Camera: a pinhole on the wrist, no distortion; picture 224 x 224 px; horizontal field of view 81.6 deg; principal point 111.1 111.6 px. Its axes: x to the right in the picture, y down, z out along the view. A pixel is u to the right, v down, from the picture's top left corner.
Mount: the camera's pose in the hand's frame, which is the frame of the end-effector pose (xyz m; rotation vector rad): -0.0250 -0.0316 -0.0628 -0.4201 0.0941 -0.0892
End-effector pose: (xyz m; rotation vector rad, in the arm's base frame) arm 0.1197 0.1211 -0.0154 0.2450 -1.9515 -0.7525
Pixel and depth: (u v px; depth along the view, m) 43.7 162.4 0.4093
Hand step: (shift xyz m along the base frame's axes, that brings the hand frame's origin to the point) -0.0907 0.4254 -0.0336
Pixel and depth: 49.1 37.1 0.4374
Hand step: -0.3001 0.2272 -0.3285
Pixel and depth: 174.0 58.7 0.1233
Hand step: -0.0830 -0.0214 -0.0086
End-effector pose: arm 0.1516 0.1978 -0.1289 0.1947 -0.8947 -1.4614
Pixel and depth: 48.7 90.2 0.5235
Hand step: -0.1619 0.4065 0.3040
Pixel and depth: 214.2 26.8 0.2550
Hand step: -0.2439 -0.1024 0.1648
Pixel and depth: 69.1 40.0 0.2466
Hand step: -0.1637 0.1588 0.0864
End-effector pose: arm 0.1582 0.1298 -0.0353 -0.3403 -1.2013 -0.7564
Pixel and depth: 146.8 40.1 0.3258
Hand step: -0.2497 0.1013 0.1753
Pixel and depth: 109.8 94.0 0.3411
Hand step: -0.1445 0.2064 0.1080
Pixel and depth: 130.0 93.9 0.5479
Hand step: -0.2323 0.3237 0.2784
